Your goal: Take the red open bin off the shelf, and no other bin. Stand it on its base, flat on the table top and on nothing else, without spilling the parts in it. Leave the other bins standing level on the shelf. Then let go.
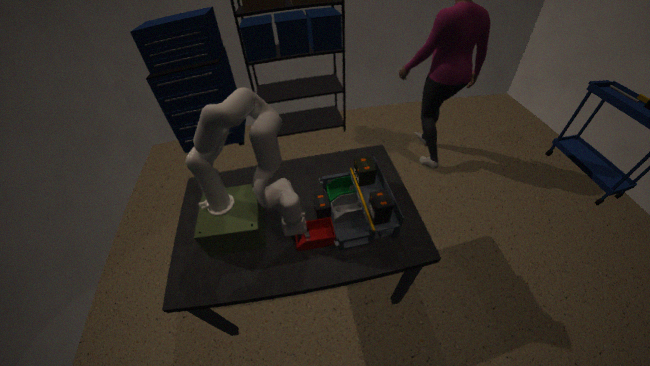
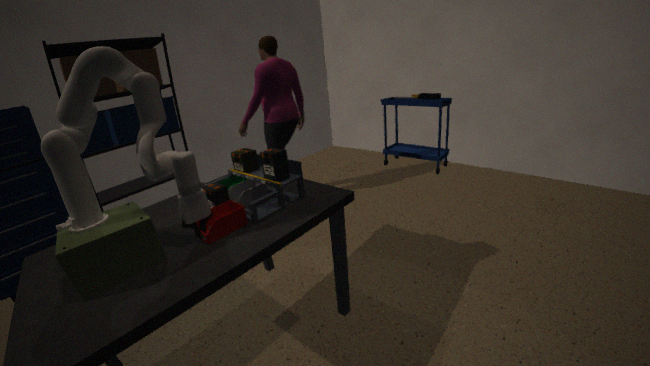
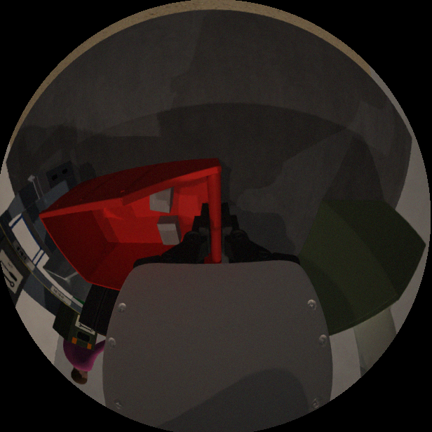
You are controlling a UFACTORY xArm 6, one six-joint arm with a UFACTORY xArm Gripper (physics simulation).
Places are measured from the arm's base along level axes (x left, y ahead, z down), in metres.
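Pixels of known places: gripper, fingertip midpoint: [image 1: 296, 239] [image 2: 202, 236]; arm's base, origin of the base link: [image 1: 221, 204] [image 2: 90, 224].
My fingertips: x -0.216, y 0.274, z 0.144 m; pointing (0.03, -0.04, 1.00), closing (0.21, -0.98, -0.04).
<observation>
Ahead of a thing's pixels: the offset from my fingertips to its middle. Level surfaces: height alone.
The red open bin @(dx -0.022, dy +0.079, dz -0.028 m) [image 1: 320, 235] [image 2: 226, 221] [image 3: 132, 230] is off the shelf, in front of it, low at the table top @(dz +0.010 m) [image 1: 240, 280] [image 2: 165, 295]. It looks roughly level; whether its base touches the table cannot be told. Two grey parts [image 3: 161, 200] [image 3: 169, 231] lie inside. My gripper [image 3: 215, 215] is shut on the bin's end wall, one finger inside and one outside. The small shelf [image 1: 362, 201] [image 2: 257, 177] holds a green bin @(dx +0.153, dy +0.308, dz -0.034 m) [image 1: 340, 187] [image 2: 233, 181] and grey bins, which look level; their contents are unclear.
A dark box @(dx +0.070, dy +0.156, dz -0.056 m) [image 1: 322, 206] [image 2: 216, 194] stands on the table close behind the red bin. Two dark boxes @(dx +0.136, dy +0.404, dz -0.141 m) [image 1: 366, 172] @(dx -0.090, dy +0.355, dz -0.153 m) [image 1: 381, 207] stand on the shelf. The green arm base [image 1: 230, 220] [image 2: 107, 230] [image 3: 350, 260] is at the other side. A person [image 1: 452, 50] [image 2: 277, 90] is beyond the table.
</observation>
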